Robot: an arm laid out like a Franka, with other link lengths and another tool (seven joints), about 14 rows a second.
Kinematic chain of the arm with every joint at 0, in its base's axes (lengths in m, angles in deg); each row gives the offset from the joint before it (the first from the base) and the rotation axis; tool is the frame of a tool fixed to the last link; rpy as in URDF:
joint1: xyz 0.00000 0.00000 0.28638 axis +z
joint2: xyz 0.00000 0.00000 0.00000 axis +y
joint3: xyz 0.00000 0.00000 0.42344 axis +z
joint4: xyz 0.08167 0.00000 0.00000 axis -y
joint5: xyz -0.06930 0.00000 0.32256 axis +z
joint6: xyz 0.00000 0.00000 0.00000 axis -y
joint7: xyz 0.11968 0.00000 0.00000 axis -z
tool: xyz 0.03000 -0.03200 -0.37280 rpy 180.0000 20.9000 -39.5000
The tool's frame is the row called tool.
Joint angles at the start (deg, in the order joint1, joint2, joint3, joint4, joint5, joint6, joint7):
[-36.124 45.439 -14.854 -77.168 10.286 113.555 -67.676]
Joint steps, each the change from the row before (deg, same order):
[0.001 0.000 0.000 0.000 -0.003 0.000 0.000]
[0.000 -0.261 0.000 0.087 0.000 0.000 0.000]
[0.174 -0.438 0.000 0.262 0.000 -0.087 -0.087]
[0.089 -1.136 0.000 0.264 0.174 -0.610 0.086]
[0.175 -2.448 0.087 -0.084 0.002 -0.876 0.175]
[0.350 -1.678 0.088 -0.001 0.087 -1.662 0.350]
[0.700 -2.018 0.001 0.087 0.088 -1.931 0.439]
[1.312 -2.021 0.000 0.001 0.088 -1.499 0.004]
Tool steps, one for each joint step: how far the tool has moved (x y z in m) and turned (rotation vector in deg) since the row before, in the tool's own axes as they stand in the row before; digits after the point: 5 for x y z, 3 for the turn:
[0.00000 0.00000 0.00000 -0.003 -0.001 -0.001]
[-0.00031 0.00028 -0.00454 -0.090 0.334 0.017]
[0.00034 -0.00187 -0.00876 -0.275 0.582 -0.222]
[-0.00380 -0.00269 -0.01603 0.072 0.883 -0.014]
[-0.00970 -0.00514 -0.02907 -0.059 1.550 -0.070]
[-0.00980 -0.01030 -0.01584 0.466 0.205 -0.257]
[-0.01100 -0.01462 -0.02007 0.336 0.347 -0.459]
[-0.00744 -0.02192 -0.02134 -0.217 0.616 -1.373]

